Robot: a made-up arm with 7 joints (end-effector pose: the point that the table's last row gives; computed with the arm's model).
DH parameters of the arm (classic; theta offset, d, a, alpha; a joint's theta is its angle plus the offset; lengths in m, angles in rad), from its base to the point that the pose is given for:
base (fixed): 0.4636 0 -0.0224 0
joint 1: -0.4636 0.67 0 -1.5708
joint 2: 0 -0.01 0 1.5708
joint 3: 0 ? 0.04 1.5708
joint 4: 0 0 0.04 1.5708
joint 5: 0 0.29 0 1.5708
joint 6: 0 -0.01 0.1 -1.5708
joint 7: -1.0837 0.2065 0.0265 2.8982
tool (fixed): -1.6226 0.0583 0 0
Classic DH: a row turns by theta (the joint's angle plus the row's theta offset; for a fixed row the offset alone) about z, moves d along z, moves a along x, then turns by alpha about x.
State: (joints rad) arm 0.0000 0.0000 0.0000 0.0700 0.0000 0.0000 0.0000
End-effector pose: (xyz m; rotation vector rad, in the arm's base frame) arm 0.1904 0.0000 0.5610 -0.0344 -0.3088 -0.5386
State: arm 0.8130 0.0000 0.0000 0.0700 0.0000 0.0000 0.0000
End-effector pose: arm 0.1173 0.1497 0.5610 0.0896 -0.2946 0.2679
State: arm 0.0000 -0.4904 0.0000 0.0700 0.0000 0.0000 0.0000
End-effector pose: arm 0.2169 0.0000 0.6729 0.0996 -0.7870 -0.5430
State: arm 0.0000 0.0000 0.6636 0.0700 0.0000 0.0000 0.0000
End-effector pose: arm 0.1334 0.1253 0.5610 0.0672 -0.2997 0.1197
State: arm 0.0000 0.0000 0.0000 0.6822 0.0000 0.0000 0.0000
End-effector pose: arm 0.4060 0.0000 0.7368 0.1336 -0.9056 -0.5407
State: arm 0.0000 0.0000 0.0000 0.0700 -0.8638 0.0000 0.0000
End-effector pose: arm 0.1403 0.0690 0.5574 0.0407 -0.3082 0.3254
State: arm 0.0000 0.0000 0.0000 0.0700 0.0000 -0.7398 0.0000
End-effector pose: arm 0.2577 0.0000 0.6725 0.1696 -1.0298 -0.5367
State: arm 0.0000 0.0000 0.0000 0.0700 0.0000 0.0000 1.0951
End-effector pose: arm 0.2170 -0.0163 0.5628 -0.1320 -0.2502 -1.6330
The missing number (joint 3, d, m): 0.32
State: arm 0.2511 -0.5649 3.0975 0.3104 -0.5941 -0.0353 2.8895
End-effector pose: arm -0.2522 -0.0970 0.4572 0.0683 -0.4616 0.5158
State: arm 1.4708 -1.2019 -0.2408 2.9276 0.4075 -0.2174 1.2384
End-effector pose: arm -0.0353 -0.7439 0.8810 -1.9298 -0.4743 0.0097
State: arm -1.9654 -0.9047 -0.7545 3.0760 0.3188 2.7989 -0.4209
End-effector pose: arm 0.0427 0.2922 1.0816 -1.3610 -1.1851 -2.0970
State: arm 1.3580 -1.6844 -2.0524 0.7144 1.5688 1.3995 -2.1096
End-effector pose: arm 0.3085 -0.1148 0.6442 2.5651 -1.2596 -1.1726
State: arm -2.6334 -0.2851 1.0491 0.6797 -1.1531 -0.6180 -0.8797
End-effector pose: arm 0.1352 -0.3325 0.7722 -0.9531 -0.5599 0.3871
